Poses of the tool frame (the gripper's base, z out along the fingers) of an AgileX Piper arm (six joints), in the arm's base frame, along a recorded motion.
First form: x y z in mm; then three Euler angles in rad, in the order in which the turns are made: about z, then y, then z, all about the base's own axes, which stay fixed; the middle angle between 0 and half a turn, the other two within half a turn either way.
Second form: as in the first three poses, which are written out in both.
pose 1, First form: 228 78 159 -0.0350 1.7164 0.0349
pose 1, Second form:
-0.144 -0.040 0.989 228
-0.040 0.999 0.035 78
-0.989 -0.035 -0.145 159
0 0 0 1

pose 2, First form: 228 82 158 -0.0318 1.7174 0.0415
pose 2, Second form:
-0.145 -0.046 0.988 228
-0.038 0.998 0.041 82
-0.989 -0.031 -0.146 158
0 0 0 1

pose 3, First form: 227 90 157 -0.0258 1.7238 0.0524
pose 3, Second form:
-0.151 -0.056 0.987 227
-0.034 0.998 0.052 90
-0.988 -0.025 -0.152 157
0 0 0 1

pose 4, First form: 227 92 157 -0.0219 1.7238 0.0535
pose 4, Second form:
-0.151 -0.057 0.987 227
-0.030 0.998 0.053 92
-0.988 -0.022 -0.152 157
0 0 0 1

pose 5, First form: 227 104 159 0.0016 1.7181 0.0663
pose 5, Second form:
-0.147 -0.066 0.987 227
-0.008 0.998 0.066 104
-0.989 0.002 -0.147 159
0 0 0 1

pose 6, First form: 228 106 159 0.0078 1.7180 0.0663
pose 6, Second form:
-0.147 -0.065 0.987 228
-0.002 0.998 0.066 106
-0.989 0.008 -0.147 159
0 0 0 1

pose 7, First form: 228 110 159 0.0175 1.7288 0.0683
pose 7, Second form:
-0.158 -0.065 0.985 228
0.007 0.998 0.067 110
-0.987 0.017 -0.157 159
0 0 0 1

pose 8, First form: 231 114 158 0.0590 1.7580 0.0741
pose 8, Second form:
-0.190 -0.063 0.980 231
0.045 0.996 0.073 114
-0.981 0.058 -0.186 158
0 0 0 1

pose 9, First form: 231 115 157 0.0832 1.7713 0.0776
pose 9, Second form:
-0.204 -0.061 0.977 231
0.067 0.995 0.076 115
-0.977 0.081 -0.199 157
0 0 0 1

